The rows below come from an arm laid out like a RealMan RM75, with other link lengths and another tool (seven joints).
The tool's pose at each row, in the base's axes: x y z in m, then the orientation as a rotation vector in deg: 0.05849, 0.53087, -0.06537, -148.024, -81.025, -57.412; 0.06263, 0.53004, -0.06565, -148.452, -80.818, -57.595; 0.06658, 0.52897, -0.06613, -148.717, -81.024, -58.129; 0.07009, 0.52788, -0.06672, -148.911, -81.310, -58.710; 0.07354, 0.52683, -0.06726, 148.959, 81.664, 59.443; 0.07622, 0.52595, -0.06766, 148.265, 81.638, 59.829; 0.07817, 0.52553, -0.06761, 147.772, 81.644, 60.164; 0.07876, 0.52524, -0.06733, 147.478, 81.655, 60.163; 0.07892, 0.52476, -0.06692, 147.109, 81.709, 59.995; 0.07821, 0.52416, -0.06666, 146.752, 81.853, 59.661; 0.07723, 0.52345, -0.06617, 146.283, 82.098, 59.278; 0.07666, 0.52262, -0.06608, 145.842, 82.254, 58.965
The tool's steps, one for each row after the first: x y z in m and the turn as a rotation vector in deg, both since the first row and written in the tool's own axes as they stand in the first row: 0.00080, 0.00358, 0.00211, -0.364, -0.133, 0.131; 0.00124, 0.00710, 0.00421, -0.879, -0.125, -0.062; 0.00143, 0.01026, 0.00616, -1.385, -0.076, -0.317; 0.00166, 0.01337, 0.00805, -1.927, 0.076, -0.654; 0.00181, 0.01583, 0.00948, -2.423, 0.216, -0.994; 0.00226, 0.01758, 0.01033, -2.760, 0.363, -1.239; 0.00242, 0.01828, 0.01032, -2.954, 0.316, -1.409; 0.00235, 0.01879, 0.00993, -3.173, 0.151, -1.653; 0.00178, 0.01867, 0.00916, -3.329, -0.108, -1.943; 0.00114, 0.01847, 0.00804, -3.498, -0.399, -2.340; 0.00036, 0.01854, 0.00740, -3.701, -0.654, -2.681
